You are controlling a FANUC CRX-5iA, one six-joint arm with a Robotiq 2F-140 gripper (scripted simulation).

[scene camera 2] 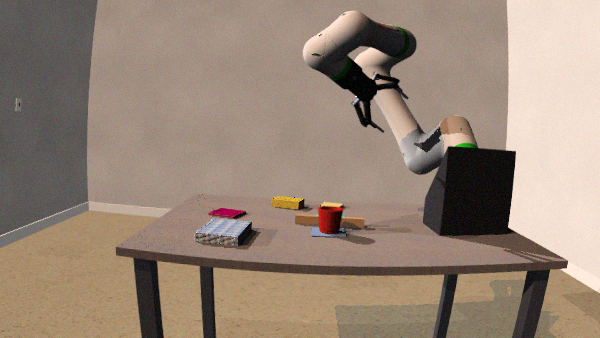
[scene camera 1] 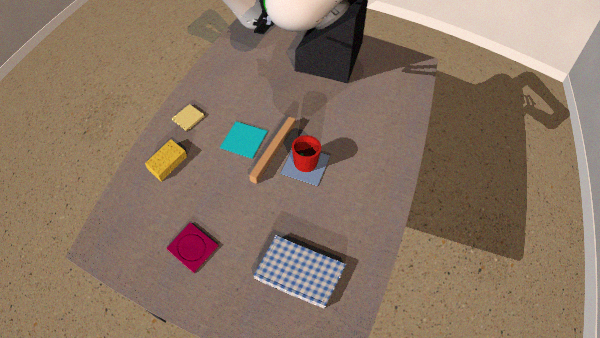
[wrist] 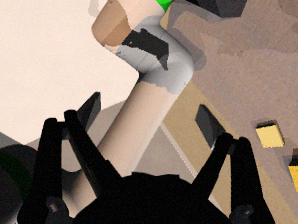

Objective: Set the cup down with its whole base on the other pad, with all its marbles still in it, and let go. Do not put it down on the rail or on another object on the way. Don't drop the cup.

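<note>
The gripper [scene camera 2: 393,113] [wrist: 150,106] is in view, and so is a red cup [scene camera 1: 309,145], though the red cup is out of frame in the wrist view. A wooden rail [scene camera 1: 273,148] is in view as well.
</note>
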